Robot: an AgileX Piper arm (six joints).
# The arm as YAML. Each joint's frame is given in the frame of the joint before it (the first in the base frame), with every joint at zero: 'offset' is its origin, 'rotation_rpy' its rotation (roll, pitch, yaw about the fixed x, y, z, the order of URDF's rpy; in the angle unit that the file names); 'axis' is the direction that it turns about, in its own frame. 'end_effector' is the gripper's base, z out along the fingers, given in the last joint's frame.
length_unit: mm
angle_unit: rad
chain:
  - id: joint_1
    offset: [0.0, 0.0, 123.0]
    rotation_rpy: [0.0, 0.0, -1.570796]
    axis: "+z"
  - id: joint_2
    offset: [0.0, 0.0, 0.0]
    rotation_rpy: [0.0, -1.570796, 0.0]
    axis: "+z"
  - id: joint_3
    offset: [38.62, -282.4, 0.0]
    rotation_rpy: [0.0, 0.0, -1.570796]
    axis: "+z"
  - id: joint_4
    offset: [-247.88, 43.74, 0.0]
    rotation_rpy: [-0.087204, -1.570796, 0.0]
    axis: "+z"
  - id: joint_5
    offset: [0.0, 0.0, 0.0]
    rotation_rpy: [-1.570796, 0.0, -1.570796]
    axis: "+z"
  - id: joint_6
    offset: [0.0, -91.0, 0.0]
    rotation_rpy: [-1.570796, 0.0, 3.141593]
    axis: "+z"
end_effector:
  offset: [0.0, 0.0, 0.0]
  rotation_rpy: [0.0, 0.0, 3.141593]
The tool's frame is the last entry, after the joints.
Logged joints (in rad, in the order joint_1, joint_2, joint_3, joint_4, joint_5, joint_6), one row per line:
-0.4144 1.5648 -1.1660 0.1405 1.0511 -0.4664
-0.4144 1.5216 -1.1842 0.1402 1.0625 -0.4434
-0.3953 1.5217 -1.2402 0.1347 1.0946 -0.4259
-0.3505 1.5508 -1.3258 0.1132 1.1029 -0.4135
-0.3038 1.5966 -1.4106 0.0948 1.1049 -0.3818
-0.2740 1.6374 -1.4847 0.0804 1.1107 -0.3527
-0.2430 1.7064 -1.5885 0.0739 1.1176 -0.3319
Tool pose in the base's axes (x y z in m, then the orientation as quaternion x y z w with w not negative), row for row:
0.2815 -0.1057 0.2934 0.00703 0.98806 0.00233 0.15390
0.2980 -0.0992 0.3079 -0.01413 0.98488 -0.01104 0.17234
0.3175 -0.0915 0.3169 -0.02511 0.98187 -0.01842 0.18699
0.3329 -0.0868 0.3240 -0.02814 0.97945 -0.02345 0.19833
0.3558 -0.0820 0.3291 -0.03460 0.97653 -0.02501 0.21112
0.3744 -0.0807 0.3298 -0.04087 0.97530 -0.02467 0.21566
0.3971 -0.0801 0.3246 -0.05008 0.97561 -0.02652 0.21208
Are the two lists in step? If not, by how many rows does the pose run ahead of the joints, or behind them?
The pose runs 2 rows ahead of the joints: the pose in row i belongs to the joints in row i + 2.
